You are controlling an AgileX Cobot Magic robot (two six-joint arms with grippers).
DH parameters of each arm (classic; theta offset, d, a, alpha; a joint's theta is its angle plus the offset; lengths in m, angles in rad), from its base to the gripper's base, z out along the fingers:
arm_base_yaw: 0 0.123 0 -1.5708
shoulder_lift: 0.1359 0 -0.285 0
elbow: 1.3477 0 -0.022 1.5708
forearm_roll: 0 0.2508 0 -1.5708
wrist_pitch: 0 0 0.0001 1.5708
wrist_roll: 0 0.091 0 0
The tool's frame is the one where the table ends.
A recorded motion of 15 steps. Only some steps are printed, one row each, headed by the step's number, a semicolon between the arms.
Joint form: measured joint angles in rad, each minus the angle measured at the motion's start. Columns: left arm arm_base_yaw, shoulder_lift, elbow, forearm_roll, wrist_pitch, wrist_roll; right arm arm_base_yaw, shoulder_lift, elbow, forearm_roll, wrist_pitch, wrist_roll.
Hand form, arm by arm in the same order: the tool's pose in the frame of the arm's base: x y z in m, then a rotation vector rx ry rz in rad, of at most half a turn. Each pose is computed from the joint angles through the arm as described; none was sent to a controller.
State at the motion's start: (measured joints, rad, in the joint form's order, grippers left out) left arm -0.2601 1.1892 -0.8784 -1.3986 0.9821 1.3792; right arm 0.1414 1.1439 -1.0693 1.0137 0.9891 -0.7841
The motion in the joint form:
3: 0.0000 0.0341 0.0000 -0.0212 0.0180 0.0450; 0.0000 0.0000 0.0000 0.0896 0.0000 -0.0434
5: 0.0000 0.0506 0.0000 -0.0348 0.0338 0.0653; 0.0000 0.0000 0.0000 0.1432 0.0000 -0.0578
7: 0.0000 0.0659 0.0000 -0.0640 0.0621 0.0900; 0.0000 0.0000 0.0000 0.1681 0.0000 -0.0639
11: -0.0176 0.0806 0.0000 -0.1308 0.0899 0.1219; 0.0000 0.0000 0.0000 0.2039 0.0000 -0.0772
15: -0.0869 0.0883 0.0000 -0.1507 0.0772 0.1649; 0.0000 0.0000 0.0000 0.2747 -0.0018 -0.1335
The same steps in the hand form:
3: 0.2055 -0.1331 0.3353 0.9602 1.7355 -1.0830; 0.2073 0.0981 0.3875 -0.6289 1.9926 0.9843
5: 0.2077 -0.1346 0.3327 0.9707 1.7285 -1.1013; 0.2070 0.0998 0.3912 -0.6109 1.9594 1.0291
7: 0.2089 -0.1366 0.3317 0.9781 1.7068 -1.1383; 0.2069 0.1006 0.3929 -0.6018 1.9439 1.0499
11: 0.2084 -0.1425 0.3338 0.9695 1.6580 -1.2049; 0.2067 0.1015 0.3955 -0.5925 1.9191 1.0765
15: 0.2011 -0.1571 0.3332 1.0346 1.6121 -1.2268; 0.2066 0.1031 0.4006 -0.5976 1.8544 1.1064

